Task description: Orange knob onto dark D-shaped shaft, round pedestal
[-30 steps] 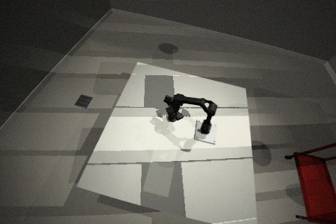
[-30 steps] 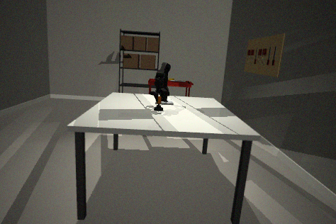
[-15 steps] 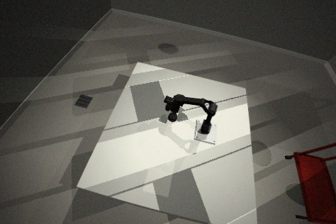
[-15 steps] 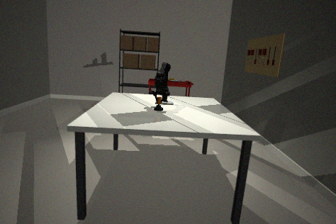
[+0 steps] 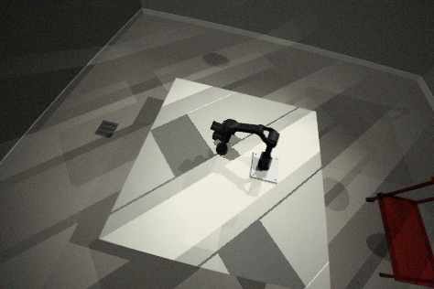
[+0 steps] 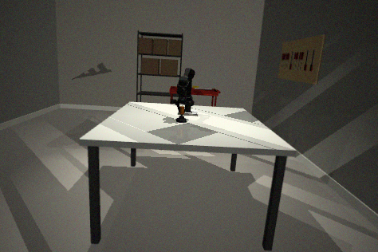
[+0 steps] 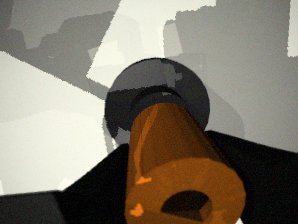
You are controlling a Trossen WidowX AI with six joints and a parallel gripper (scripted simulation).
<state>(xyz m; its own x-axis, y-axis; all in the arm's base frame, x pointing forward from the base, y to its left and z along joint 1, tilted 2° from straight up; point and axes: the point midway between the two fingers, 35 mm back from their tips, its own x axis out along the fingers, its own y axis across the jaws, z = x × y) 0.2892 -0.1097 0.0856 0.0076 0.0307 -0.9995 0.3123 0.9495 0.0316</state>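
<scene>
Right now my gripper tip is 20 mm below the orange knob. Also, from my gripper tip: dark round pedestal: 40 mm below.
</scene>
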